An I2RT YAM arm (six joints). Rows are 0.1 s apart.
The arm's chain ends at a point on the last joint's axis. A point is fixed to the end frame.
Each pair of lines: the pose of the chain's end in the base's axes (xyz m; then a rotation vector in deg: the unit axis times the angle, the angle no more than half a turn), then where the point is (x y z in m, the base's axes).
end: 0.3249, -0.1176, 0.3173, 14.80, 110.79, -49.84
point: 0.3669 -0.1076 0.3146
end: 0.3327, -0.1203, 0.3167, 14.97, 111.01, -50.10
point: 0.3747 -0.1105 0.3138
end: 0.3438, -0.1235, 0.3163, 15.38, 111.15, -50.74
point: 0.3859 -0.1142 0.3132
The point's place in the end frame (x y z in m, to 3 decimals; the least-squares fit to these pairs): -0.021 0.030 0.023
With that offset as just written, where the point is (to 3 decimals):
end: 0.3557, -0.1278, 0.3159, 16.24, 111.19, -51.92
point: 0.398 -0.119 0.313
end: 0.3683, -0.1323, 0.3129, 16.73, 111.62, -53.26
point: 0.411 -0.125 0.309
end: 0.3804, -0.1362, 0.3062, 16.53, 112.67, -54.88
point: 0.423 -0.129 0.301
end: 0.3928, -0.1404, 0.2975, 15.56, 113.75, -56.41
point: 0.435 -0.134 0.291
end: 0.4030, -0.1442, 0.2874, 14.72, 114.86, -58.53
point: 0.445 -0.138 0.279
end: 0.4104, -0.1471, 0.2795, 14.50, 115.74, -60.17
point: 0.452 -0.142 0.270
